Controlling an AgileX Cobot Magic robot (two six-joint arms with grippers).
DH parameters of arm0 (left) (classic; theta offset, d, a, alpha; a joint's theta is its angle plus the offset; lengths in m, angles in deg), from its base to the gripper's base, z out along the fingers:
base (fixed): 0 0 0 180
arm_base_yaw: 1.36 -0.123 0 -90
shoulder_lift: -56.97 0 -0.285 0
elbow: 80.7 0 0.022 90
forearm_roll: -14.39 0.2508 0 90
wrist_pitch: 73.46 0 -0.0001 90
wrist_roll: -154.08 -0.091 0 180
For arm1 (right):
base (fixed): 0 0 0 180
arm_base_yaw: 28.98 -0.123 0 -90
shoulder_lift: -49.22 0 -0.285 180
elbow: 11.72 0 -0.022 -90
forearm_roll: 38.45 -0.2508 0 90
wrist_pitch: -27.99 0 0.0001 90
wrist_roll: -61.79 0.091 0 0
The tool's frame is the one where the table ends.
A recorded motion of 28 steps. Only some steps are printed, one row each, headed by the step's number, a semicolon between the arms.
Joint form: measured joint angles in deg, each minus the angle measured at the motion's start. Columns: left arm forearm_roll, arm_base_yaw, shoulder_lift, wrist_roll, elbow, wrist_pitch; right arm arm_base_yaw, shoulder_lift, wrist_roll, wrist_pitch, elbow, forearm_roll.
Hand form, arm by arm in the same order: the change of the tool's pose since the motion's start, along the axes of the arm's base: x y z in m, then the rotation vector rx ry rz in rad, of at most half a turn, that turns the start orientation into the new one. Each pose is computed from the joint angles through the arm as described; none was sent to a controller.
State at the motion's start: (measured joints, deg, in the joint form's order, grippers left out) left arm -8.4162 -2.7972 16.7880 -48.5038 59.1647 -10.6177; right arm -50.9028 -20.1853 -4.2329 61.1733 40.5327 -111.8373
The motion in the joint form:
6: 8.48 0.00 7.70 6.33 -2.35 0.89; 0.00 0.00 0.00 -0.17 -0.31 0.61
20: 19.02 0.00 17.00 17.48 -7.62 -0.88; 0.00 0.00 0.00 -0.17 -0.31 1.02
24: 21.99 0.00 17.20 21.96 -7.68 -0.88; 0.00 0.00 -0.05 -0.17 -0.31 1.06
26: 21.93 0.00 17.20 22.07 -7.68 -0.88; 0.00 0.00 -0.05 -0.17 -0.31 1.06
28: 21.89 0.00 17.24 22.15 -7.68 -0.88; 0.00 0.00 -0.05 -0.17 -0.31 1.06
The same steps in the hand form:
6: -0.0241 0.0106 -0.0077 0.0781 -0.0451 0.1076; 0.0009 -0.0001 0.0011 -0.0075 -0.0098 0.0031
20: -0.0454 0.0250 -0.0281 0.1194 -0.1119 0.3054; 0.0007 -0.0002 0.0008 -0.0131 -0.0120 0.0069
24: -0.0460 0.0291 -0.0284 0.1152 -0.1065 0.3758; 0.0007 -0.0002 0.0008 -0.0140 -0.0129 0.0078
26: -0.0460 0.0290 -0.0284 0.1128 -0.1060 0.3768; 0.0007 -0.0002 0.0008 -0.0140 -0.0129 0.0078
28: -0.0461 0.0290 -0.0284 0.1111 -0.1064 0.3777; 0.0007 -0.0002 0.0008 -0.0140 -0.0129 0.0078

